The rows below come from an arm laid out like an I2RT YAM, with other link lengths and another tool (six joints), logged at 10 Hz.
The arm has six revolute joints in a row. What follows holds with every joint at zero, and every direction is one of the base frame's.
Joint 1 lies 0.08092 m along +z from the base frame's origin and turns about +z.
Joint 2 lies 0.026 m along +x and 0.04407 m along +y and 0.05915 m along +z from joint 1 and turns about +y.
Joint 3 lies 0.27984 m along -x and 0.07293 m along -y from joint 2 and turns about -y.
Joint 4 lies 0.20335 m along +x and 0.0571 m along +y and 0.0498 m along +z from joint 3 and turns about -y.
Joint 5 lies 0.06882 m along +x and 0.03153 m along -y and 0.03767 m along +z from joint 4 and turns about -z.
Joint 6 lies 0.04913 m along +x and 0.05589 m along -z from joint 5 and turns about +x.
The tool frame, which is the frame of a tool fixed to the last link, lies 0.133 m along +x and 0.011 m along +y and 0.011 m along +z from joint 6; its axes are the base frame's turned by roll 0.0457, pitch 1.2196 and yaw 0.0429 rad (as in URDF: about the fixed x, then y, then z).
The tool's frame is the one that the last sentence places.
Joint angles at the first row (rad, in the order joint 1, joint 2, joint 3, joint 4, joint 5, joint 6):
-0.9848, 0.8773, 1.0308, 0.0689, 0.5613, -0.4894
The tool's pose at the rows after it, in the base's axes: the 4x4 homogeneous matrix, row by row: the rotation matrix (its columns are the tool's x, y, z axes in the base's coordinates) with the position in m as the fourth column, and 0 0 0 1 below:
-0.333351, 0.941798, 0.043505, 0.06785; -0.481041, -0.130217, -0.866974, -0.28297; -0.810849, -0.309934, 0.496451, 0.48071; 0, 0, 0, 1
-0.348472, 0.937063, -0.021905, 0.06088; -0.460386, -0.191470, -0.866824, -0.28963; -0.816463, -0.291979, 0.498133, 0.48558; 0, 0, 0, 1
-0.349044, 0.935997, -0.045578, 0.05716; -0.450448, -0.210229, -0.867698, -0.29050; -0.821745, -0.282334, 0.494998, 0.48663; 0, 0, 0, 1
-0.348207, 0.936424, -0.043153, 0.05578; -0.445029, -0.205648, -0.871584, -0.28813; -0.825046, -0.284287, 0.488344, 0.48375; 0, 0, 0, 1
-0.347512, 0.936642, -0.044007, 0.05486; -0.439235, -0.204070, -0.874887, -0.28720; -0.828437, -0.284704, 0.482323, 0.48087; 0, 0, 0, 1
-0.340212, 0.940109, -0.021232, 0.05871; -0.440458, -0.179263, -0.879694, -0.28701; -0.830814, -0.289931, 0.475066, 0.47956; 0, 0, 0, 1
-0.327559, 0.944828, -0.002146, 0.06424; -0.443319, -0.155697, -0.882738, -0.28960; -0.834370, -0.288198, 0.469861, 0.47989; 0, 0, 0, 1
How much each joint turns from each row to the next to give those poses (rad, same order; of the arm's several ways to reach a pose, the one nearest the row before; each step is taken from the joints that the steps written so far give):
0.0107, 0.0522, 0.0352, 0.0338, 0.0965, 0.0046
0.0031, 0.0352, 0.0246, 0.0246, 0.0692, -0.0030
-0.0015, 0.0063, 0.0108, -0.0061, 0.0216, 0.0076
-0.0001, -0.0122, -0.0061, -0.0168, -0.0016, 0.0062
0.0000, -0.0062, -0.0062, -0.0093, 0.0015, 0.0061
0.0001, -0.0015, 0.0061, -0.0229, -0.0229, 0.0092
0.0000, 0.0122, 0.0138, -0.0139, -0.0215, 0.0138

